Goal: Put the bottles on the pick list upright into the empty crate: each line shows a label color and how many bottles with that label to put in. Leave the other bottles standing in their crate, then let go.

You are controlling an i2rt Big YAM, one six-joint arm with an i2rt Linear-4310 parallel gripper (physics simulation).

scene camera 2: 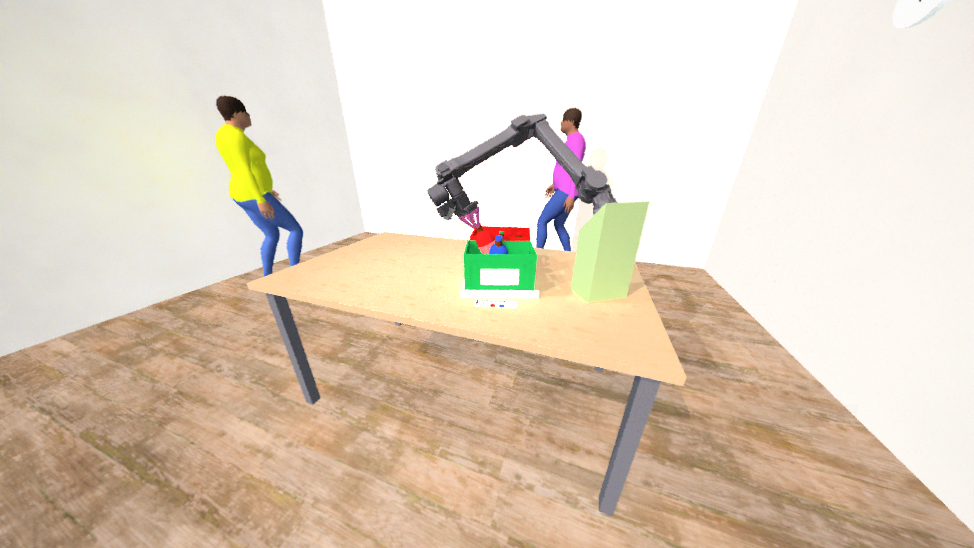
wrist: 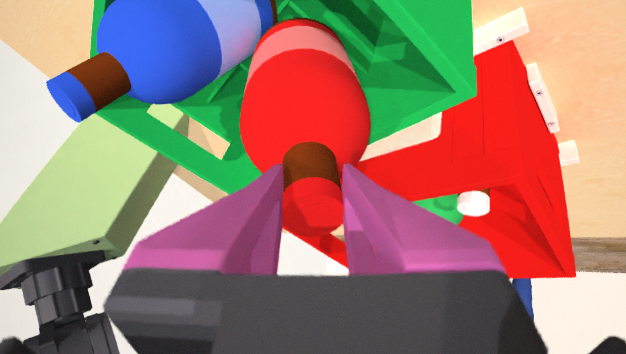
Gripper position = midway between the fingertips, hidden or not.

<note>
I see my gripper (wrist: 312, 176), a red bottle (wrist: 303, 107), a blue bottle (wrist: 158, 59), a white bottle (wrist: 473, 203) and a green bottle (wrist: 445, 206).
</note>
